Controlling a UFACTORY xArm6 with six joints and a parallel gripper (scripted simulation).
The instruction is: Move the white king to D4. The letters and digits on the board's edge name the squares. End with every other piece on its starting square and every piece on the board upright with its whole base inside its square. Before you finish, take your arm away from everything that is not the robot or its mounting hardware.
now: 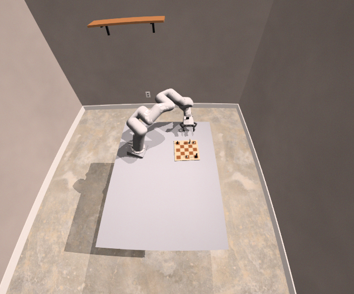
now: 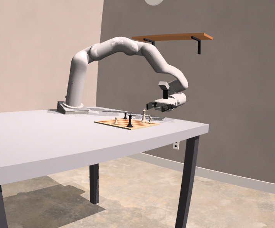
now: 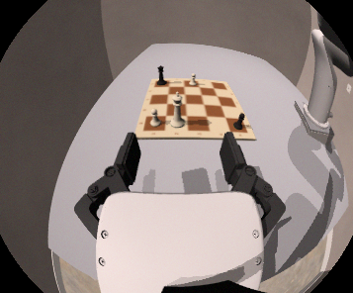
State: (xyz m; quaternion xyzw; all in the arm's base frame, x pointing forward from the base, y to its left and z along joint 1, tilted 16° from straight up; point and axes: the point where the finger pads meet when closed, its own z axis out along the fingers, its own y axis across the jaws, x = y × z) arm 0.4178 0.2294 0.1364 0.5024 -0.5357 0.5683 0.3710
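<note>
My gripper is now 10 cm to the left of the white king, 3 cm above it and 2 cm short of it. From my hand the other things lie so: black pawn (11 cm to the right, 10 cm behind, 5 cm below); tall black piece (25 cm to the right, 8 cm ahead, 4 cm below); chessboard (18 cm to the right, 7 cm below, 1 cm behind).
</note>
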